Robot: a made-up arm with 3 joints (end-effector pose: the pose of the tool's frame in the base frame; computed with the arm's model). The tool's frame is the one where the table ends.
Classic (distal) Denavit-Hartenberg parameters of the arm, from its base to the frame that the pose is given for. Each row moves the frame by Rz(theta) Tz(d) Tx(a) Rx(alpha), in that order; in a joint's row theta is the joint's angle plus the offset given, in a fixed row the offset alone. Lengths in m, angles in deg.
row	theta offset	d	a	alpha
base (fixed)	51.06	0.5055	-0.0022	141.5
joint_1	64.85	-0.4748	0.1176	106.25
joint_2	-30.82	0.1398	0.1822	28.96
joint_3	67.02	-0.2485	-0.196	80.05
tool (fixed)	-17.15	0.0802	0	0
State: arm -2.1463 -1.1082 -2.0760
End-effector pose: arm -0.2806 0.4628 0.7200 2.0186 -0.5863 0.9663
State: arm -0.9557 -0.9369 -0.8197
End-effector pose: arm -0.0790 0.1695 0.9626 0.4227 -1.1258 0.9250
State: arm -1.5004 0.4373 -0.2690
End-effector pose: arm -0.0172 0.3730 0.9494 -0.7390 0.7693 0.9864
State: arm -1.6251 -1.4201 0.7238
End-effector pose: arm -0.1706 0.2357 1.1877 -0.6507 -0.2642 1.5340
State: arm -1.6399 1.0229 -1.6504
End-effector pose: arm -0.1473 0.1667 0.7910 -0.2742 0.1479 0.7718
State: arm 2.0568 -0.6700 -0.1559
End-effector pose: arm -0.4708 0.2548 0.8310 0.2596 -1.2812 -2.0175
